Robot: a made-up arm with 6 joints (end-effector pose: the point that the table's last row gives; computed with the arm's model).
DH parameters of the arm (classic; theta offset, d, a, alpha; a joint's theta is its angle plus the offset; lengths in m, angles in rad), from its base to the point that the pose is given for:
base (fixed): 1.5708 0.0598 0 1.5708
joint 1: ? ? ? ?
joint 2: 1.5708 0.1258 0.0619 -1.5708
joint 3: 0 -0.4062 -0.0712 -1.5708
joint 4: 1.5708 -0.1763 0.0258 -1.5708
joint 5: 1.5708 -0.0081 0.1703 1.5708
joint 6: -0.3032 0 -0.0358 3.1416
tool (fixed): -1.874 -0.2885 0 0
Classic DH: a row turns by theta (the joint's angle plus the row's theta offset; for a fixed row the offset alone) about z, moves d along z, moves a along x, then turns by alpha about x.
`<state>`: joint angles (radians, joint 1 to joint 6).
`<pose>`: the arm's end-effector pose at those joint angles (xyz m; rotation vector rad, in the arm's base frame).
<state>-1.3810 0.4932 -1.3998 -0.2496 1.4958 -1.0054</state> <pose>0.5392 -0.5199 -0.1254 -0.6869 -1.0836 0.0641</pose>
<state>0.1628 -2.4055 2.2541 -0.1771 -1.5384 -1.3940</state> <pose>0.7333 0.1773 0.4638 2.4481 -0.4655 0.9794</pose>
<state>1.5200 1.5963 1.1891 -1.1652 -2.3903 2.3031</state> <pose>-0.0435 0.1986 0.2188 1.7750 -0.6818 0.1116</pose>
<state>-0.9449 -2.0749 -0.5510 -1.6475 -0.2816 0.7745</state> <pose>0.6988 0.2275 -0.3445 -0.4970 -0.5767 -0.4492</pose>
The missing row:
joint 1: -1.5708 0.3053 0.0757 -1.5708
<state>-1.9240 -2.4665 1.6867 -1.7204 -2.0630 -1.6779</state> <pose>0.4913 0.2419 -0.2007 0.9692 -0.2106 2.3866</pose>
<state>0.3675 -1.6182 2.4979 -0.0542 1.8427 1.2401</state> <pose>0.5307 -0.0187 -0.3886 -0.5010 0.2977 0.1644</pose>
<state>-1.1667 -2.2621 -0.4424 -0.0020 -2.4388 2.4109</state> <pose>0.6252 0.0455 0.1090 -1.0773 1.5668 0.7303</pose>
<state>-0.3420 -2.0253 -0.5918 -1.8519 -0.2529 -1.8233</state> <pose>0.6582 0.4713 -0.1574 -0.1760 -0.0783 2.0362</pose>
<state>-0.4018 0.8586 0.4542 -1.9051 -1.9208 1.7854</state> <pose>0.0568 -0.1263 -0.2169 -1.3174 0.4293 1.2166</pose>
